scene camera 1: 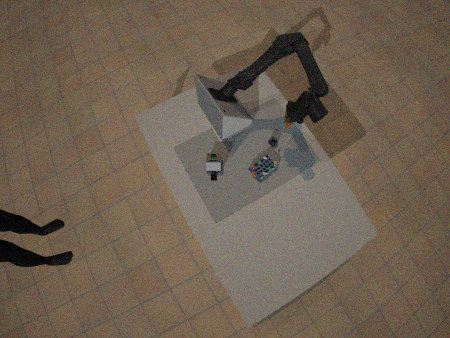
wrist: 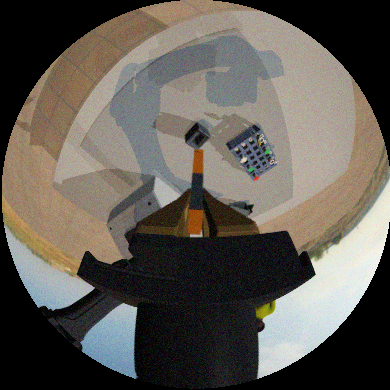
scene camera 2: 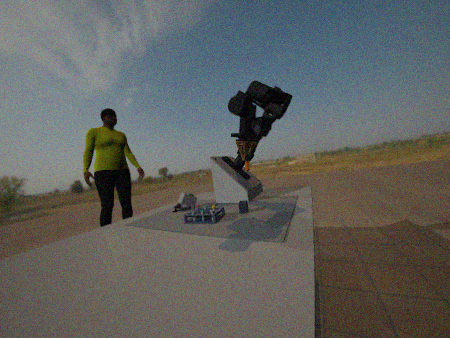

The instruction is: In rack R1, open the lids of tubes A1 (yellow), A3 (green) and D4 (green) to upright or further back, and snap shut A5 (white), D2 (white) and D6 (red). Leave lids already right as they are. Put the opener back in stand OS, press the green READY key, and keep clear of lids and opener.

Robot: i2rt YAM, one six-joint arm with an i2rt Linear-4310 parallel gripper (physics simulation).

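Frame: origin at the arm's base, x left, y down, z back, level; metres.
Where they show: gripper, fingertip midpoint: point(scene camera 1: 285, 123) point(wrist: 195, 193) point(scene camera 2: 244, 161); arm's base, link origin: point(scene camera 1: 223, 96) point(scene camera 2: 235, 168).
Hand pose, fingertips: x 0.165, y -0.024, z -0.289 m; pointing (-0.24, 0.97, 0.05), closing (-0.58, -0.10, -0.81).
Observation:
Things, the pixels of their top centre, and the offset from my fingertips. Level surfaces: height alone.
- opener, top centre: point(wrist: 202, 229) point(scene camera 2: 245, 149) point(scene camera 1: 291, 118) dx +0.011, dy -0.044, dz -0.008 m
- blue rack R1, top centre: point(wrist: 262, 165) point(scene camera 2: 202, 203) point(scene camera 1: 264, 165) dx -0.160, dy +0.136, dz -0.090 m
- grey mat, surface height: dy +0.194 m
- READY key box, top centre: point(scene camera 1: 213, 159) point(scene camera 2: 186, 192) dx -0.361, dy +0.111, dz +0.059 m
- white table, surface height: dy +0.197 m
My gripper point(wrist: 195, 193) point(scene camera 1: 288, 120) point(scene camera 2: 246, 159) is shut on the opener point(wrist: 197, 171) point(scene camera 1: 287, 126) point(scene camera 2: 247, 165), an orange and dark stick that points down from the fingers. It hangs high above the dark, empty stand OS point(wrist: 197, 135) point(scene camera 1: 273, 140) point(scene camera 2: 243, 206). The blue rack R1 point(wrist: 254, 150) point(scene camera 1: 263, 167) point(scene camera 2: 203, 214) with coloured tube lids stands on the grey mat point(scene camera 1: 232, 196), to one side of the stand. The READY key box point(scene camera 1: 213, 157) point(scene camera 2: 187, 199) with its green key stands further left on the mat.
The arm's grey wedge-shaped base point(scene camera 1: 221, 108) point(scene camera 2: 228, 182) stands at the back of the white table point(scene camera 1: 283, 254). A person in a yellow-green top point(scene camera 2: 108, 163) stands beside the table; their legs point(scene camera 1: 32, 241) show at the far left.

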